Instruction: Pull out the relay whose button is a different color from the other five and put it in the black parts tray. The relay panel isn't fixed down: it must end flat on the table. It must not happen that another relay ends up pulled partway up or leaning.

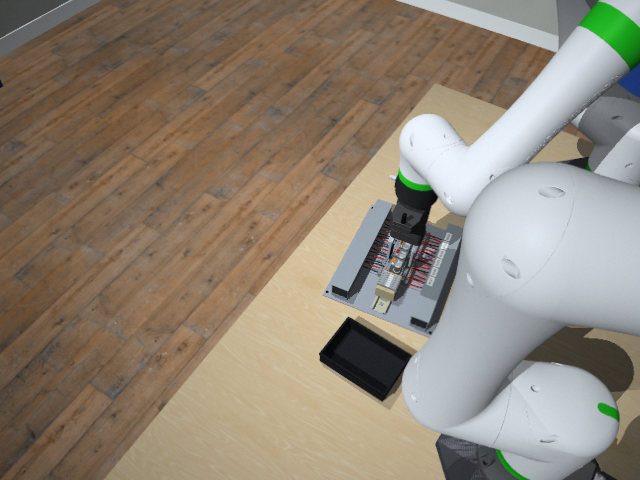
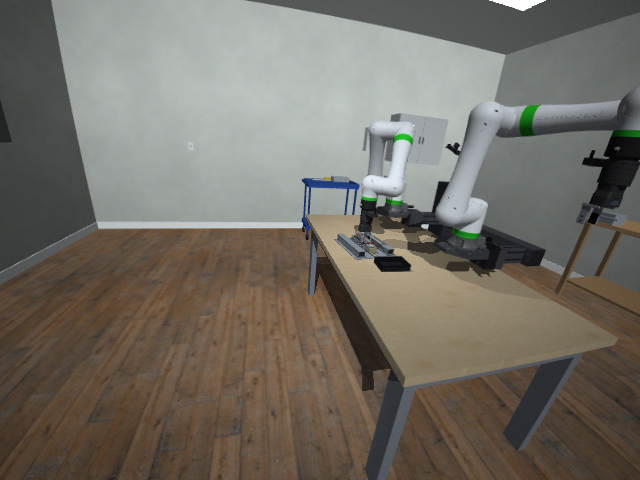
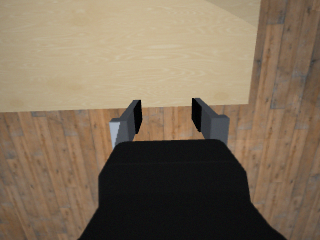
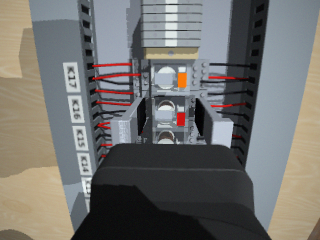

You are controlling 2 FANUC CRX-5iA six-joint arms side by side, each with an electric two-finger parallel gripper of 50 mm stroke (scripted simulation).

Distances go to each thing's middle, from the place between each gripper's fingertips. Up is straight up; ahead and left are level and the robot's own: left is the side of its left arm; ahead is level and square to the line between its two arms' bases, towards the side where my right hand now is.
Labels:
Right now the red-button relay (image 4: 169,113) is 10 mm below my right hand. The rest, counted from my right hand: orange-button relay (image 4: 166,79) 30 mm to the left, 10 mm below; then relay panel (image 1: 374,288) 30 mm below, 10 mm to the right; then black parts tray (image 1: 366,354) 260 mm to the left, 40 mm below, 40 mm behind.
My left gripper (image 2: 585,223) is now 31 cm short of the black parts tray, 57 cm to the left of it and 42 cm above it. Round my left hand: orange-button relay 34 cm ahead, 81 cm to the right, 39 cm below; then red-button relay 35 cm ahead, 84 cm to the right, 39 cm below; then relay panel 35 cm ahead, 85 cm to the right, 42 cm below.

